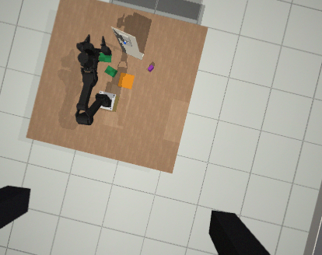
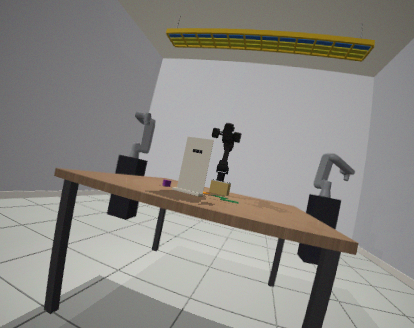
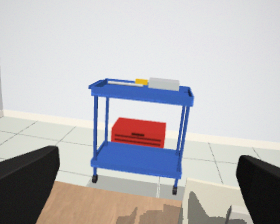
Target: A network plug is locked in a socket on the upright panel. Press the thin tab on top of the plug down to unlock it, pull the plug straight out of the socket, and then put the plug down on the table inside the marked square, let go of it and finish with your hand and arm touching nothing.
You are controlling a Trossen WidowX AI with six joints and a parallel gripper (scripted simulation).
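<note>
The network plug is 80 mm ahead of my gripper tip, 130 mm to the right of it and 160 mm below it. Also, from my gripper tip: thin pale tab 80 mm ahead, 130 mm to the right, 150 mm below; orange square 130 mm behind, 100 mm to the right, 400 mm below; upright panel 100 mm ahead, 130 mm to the right, 250 mm below.
</note>
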